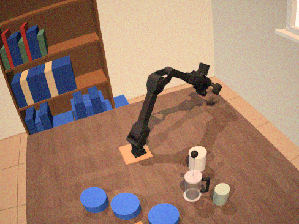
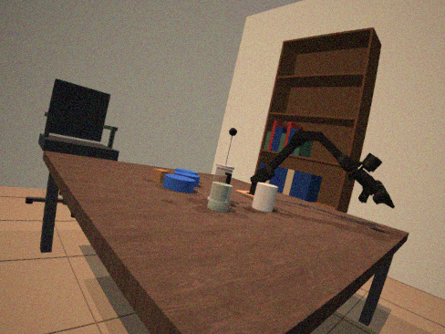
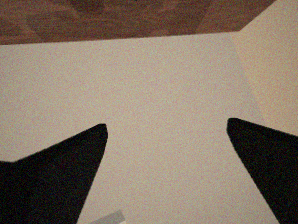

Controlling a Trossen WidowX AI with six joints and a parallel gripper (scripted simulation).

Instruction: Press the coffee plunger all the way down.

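The glass coffee press lies 52 cm ahead of my gripper tip and 53 cm to the right of it.
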